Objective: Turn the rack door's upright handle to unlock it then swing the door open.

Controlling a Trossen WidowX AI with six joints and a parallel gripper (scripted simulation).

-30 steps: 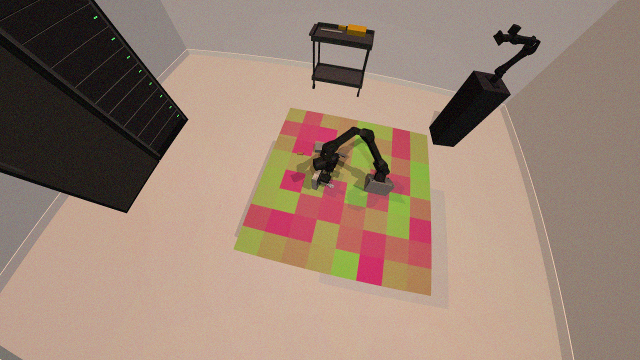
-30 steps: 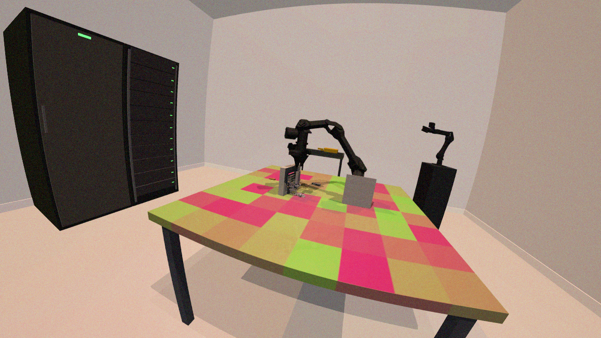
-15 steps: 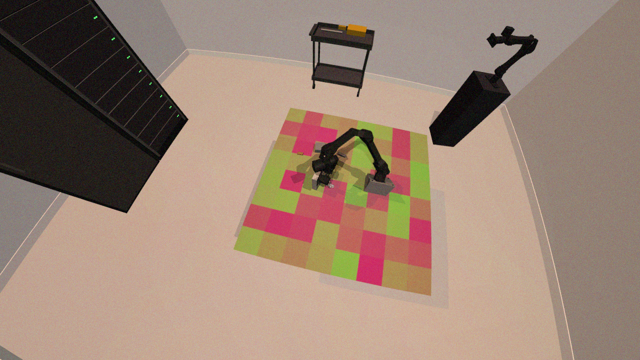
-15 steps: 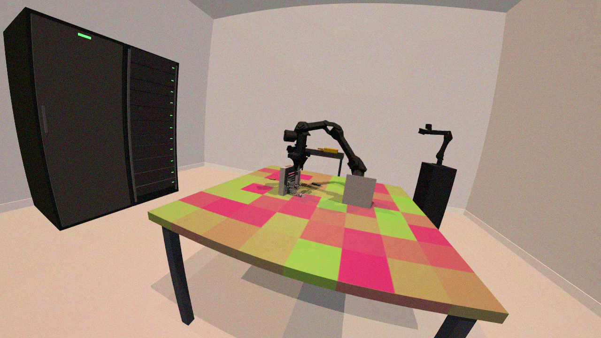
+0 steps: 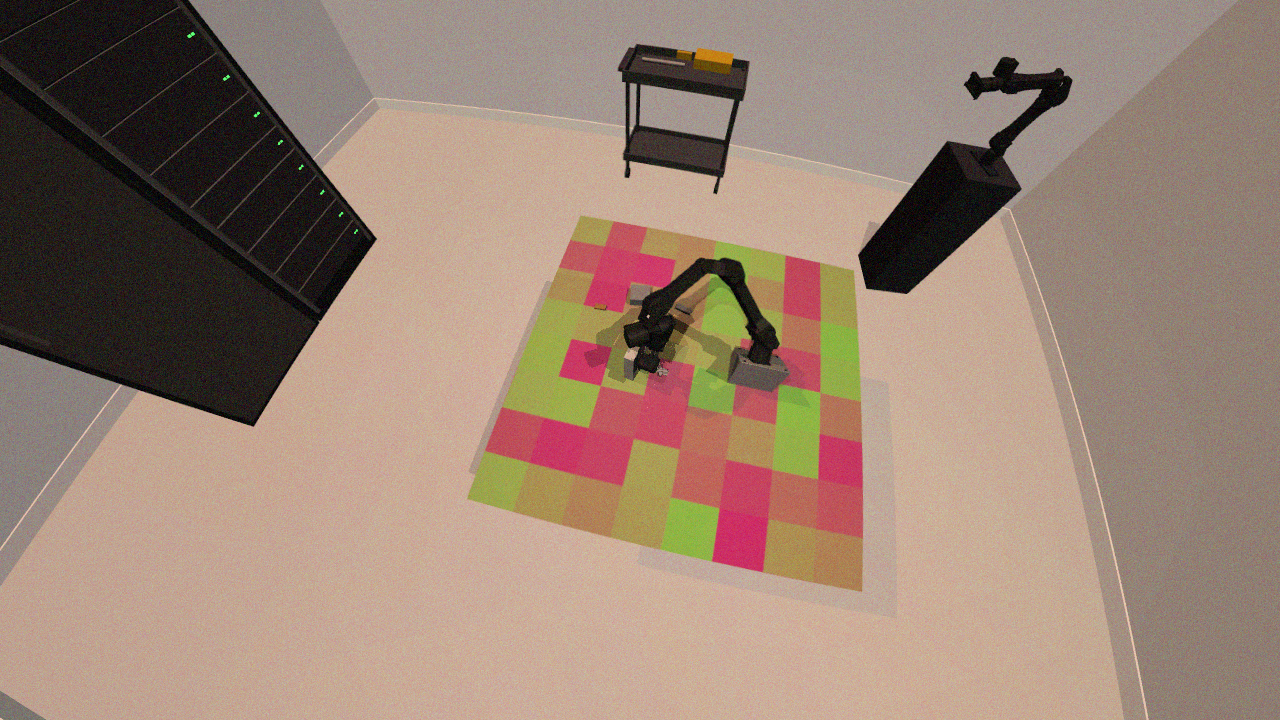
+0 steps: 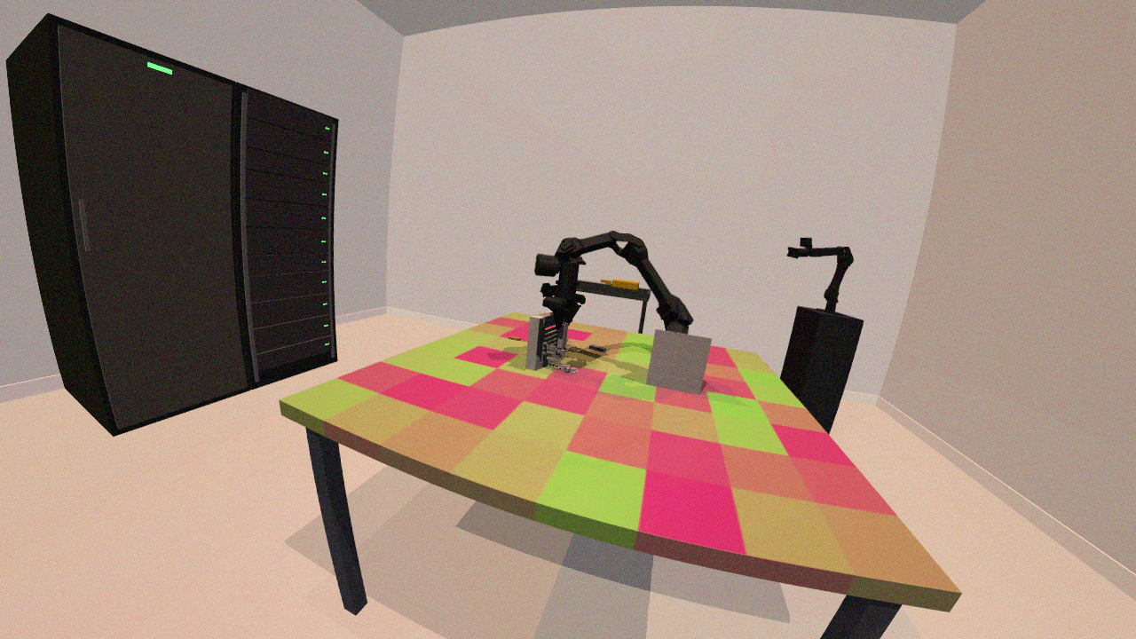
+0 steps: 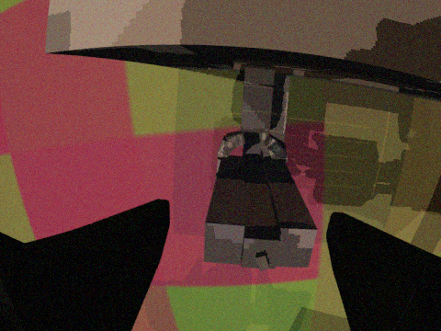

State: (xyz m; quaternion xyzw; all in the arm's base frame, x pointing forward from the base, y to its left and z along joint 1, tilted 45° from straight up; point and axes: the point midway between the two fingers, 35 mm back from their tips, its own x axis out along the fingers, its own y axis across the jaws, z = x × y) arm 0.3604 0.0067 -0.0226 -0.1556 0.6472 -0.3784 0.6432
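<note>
My gripper tip is now 10 mm past the upright handle and 50 mm above it. The rest, counted from my gripper tip: grey block: 70 mm ahead, 330 mm to the right, 120 mm below; orange piece: 230 mm ahead, 270 mm to the right, 140 mm below.
</note>
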